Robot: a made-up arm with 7 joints.
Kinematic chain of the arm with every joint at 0, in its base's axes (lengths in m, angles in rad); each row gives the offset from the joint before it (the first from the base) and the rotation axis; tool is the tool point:
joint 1: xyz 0 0.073 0 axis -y
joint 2: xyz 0 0.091 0 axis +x
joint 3: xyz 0 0 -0.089 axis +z
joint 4: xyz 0 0 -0.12 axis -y
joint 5: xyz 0 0 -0.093 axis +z
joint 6: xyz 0 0 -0.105 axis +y
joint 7: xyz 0 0 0 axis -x
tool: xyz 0 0 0
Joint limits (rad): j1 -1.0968..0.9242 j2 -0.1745..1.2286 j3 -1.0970..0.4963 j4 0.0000..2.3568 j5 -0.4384..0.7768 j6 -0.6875..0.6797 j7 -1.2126..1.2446
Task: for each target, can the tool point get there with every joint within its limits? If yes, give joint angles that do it. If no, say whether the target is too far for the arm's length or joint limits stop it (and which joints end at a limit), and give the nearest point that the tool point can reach.
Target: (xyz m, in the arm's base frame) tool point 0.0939 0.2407 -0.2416
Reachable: yes | joints -0.4890 0.3795 0.0434 1.6895 -0.2019 0.5228 0.9245
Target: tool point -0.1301 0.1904 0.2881
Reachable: no: joint limits stop it (at a limit: joint 1, joint 2, joint 3, joint 4) | nearest point 0.0425 0.2513 0.1221 | short by 0.247 m
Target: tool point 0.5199 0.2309 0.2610
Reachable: no: too far | nearest point 0.2967 0.2219 0.0226 | short by 0.327 m
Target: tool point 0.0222 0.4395 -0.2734
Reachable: yes | joints -0.3178 0.7350 0.3162 0.6014 -0.0451 0.0225 0.0363
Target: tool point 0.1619 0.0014 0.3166
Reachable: no: joint limits stop it (at a limit: joint 1, joint 2) | nearest point 0.1633 0.0731 0.0663 | short by 0.260 m
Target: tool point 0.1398 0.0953 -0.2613
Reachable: yes | joints 0.1018 0.3618 -0.9619 1.4539 0.4598 -0.1138 0.6216
